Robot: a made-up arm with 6 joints.
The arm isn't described. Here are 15 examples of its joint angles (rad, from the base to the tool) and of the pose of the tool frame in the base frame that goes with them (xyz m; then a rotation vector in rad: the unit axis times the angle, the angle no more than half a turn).
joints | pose
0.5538 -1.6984 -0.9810 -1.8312 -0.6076 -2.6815 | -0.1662 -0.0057 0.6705 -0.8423 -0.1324 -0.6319
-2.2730 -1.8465 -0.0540 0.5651 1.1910 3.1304 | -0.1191 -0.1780 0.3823 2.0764 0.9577 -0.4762
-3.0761 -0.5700 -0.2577 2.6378 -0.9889 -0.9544 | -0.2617 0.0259 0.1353 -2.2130 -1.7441 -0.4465
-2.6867 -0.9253 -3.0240 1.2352 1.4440 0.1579 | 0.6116 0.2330 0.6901 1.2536 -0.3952 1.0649
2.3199 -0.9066 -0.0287 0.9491 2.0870 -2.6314 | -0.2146 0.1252 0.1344 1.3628 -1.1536 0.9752
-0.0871 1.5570 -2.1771 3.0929 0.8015 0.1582 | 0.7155 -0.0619 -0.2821 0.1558 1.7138 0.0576
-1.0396 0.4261 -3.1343 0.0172 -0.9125 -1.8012 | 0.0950 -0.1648 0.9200 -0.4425 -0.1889 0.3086
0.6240 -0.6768 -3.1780 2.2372 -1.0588 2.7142 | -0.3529 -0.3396 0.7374 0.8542 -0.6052 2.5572
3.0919 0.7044 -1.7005 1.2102 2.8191 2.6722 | -0.6375 -0.0382 0.1803 1.0160 0.6469 1.0988
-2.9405 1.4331 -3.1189 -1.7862 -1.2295 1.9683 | -0.7005 -0.2273 0.2888 1.0564 -1.5637 1.1601
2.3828 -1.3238 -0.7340 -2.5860 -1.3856 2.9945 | -0.1034 0.0403 0.5262 -0.5910 -2.2175 0.2651
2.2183 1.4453 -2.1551 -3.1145 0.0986 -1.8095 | -0.4241 0.5586 -0.2388 -2.1307 -0.9748 0.2136
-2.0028 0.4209 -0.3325 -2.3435 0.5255 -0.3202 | -0.0827 -0.2006 -0.1739 -2.8316 -0.9981 0.7099
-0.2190 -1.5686 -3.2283 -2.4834 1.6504 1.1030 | -0.7927 0.1297 0.0039 1.6130 2.0705 -0.7206
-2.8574 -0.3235 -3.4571 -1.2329 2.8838 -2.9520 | 0.3296 0.1663 0.7431 2.1402 -1.4963 -0.8944
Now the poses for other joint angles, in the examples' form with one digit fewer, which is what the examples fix.
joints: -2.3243 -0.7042 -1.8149 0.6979 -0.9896 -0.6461
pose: -0.033 0.049 0.903 -0.617 -0.077 0.651
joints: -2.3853 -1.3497 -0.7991 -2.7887 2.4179 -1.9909
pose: -0.032 0.012 0.691 -0.110 1.644 1.468
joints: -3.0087 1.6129 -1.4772 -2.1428 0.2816 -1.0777
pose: -0.293 -0.067 -0.476 -2.887 -0.330 0.035
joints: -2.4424 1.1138 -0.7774 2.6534 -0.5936 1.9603
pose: -0.138 -0.064 -0.251 -2.101 0.793 -0.184
